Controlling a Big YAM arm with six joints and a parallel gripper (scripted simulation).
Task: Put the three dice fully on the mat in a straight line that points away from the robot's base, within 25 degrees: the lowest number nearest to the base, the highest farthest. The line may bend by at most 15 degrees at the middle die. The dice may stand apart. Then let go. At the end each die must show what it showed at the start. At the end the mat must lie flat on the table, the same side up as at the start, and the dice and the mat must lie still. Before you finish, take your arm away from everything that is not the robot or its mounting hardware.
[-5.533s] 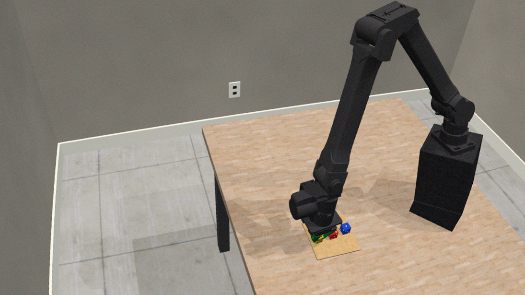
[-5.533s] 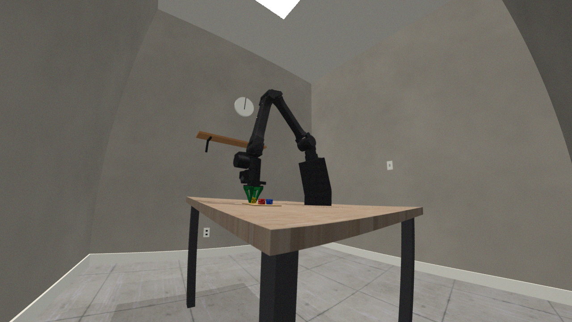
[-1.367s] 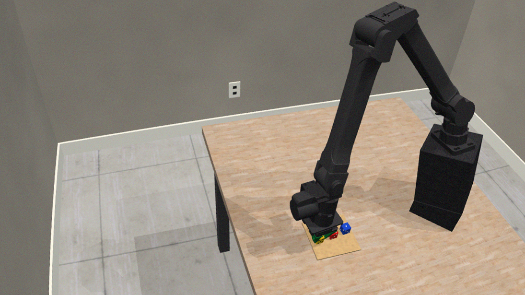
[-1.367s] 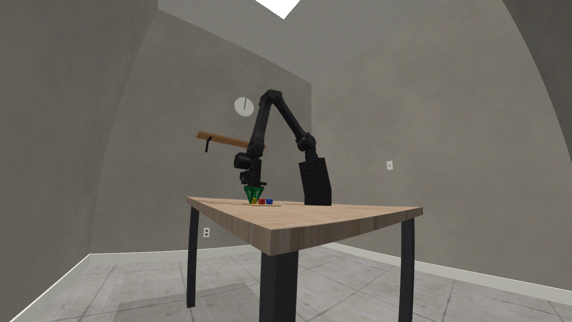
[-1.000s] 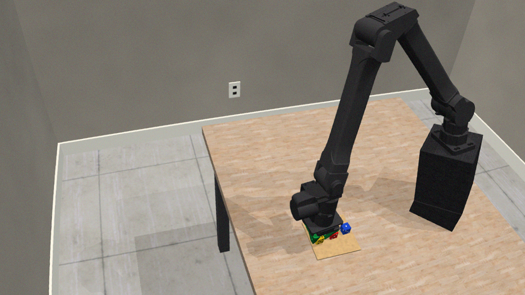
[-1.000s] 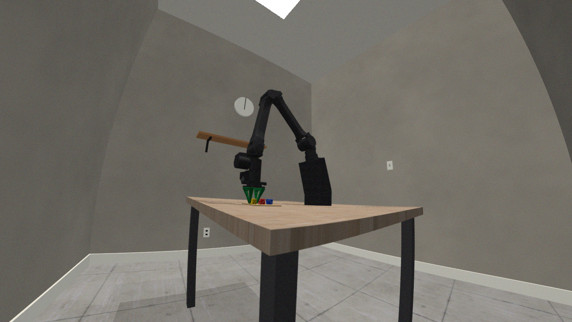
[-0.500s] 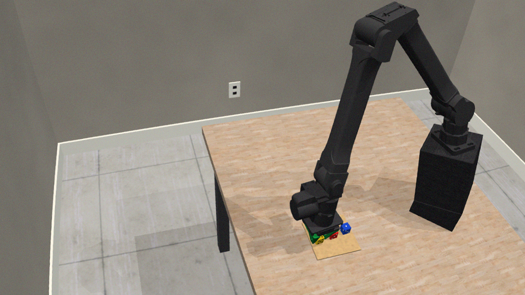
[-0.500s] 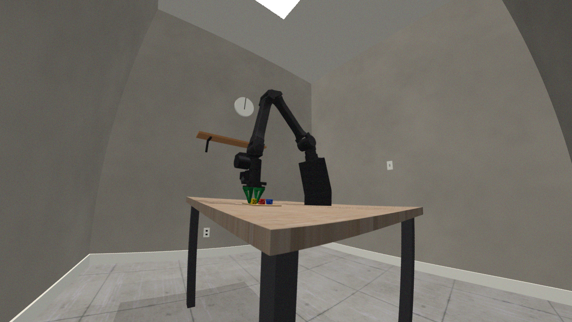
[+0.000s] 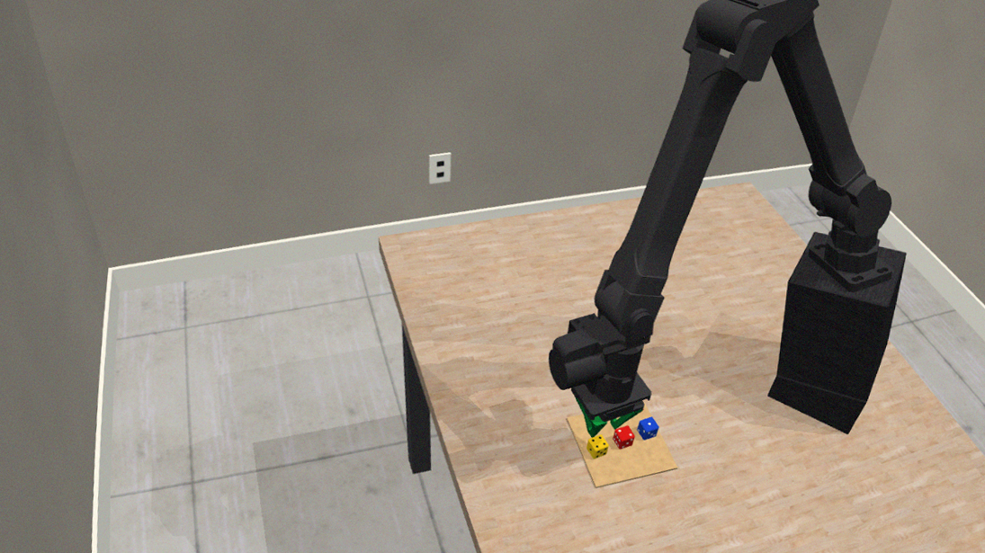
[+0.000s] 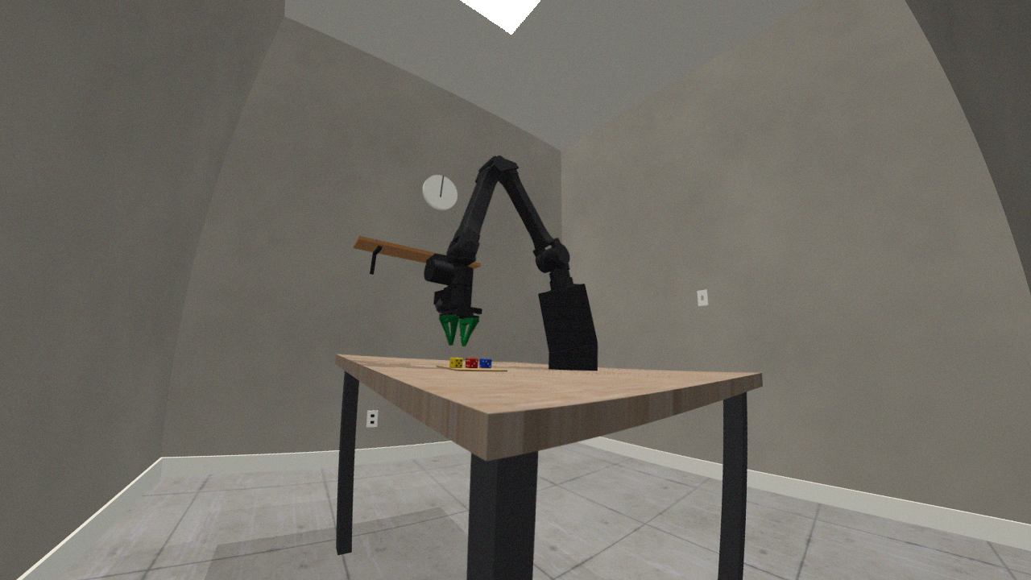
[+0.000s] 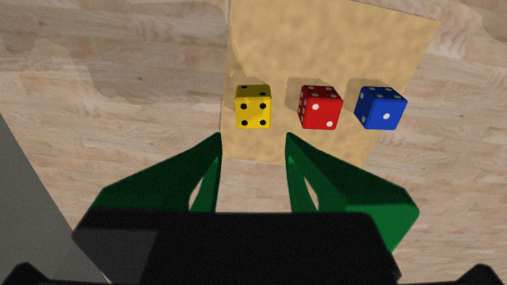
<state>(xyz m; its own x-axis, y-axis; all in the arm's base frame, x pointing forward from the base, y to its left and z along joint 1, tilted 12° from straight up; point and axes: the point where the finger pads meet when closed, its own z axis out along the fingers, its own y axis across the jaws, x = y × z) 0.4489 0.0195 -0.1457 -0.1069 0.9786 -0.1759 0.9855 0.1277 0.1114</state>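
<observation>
Now: the yellow die 50 mm below my hand. Also, from my hand: blue die: 90 mm behind, 10 mm to the right, 50 mm below; then red die: 50 mm behind, 10 mm to the right, 50 mm below; then tan mat: 50 mm behind, 10 mm to the right, 70 mm below.
</observation>
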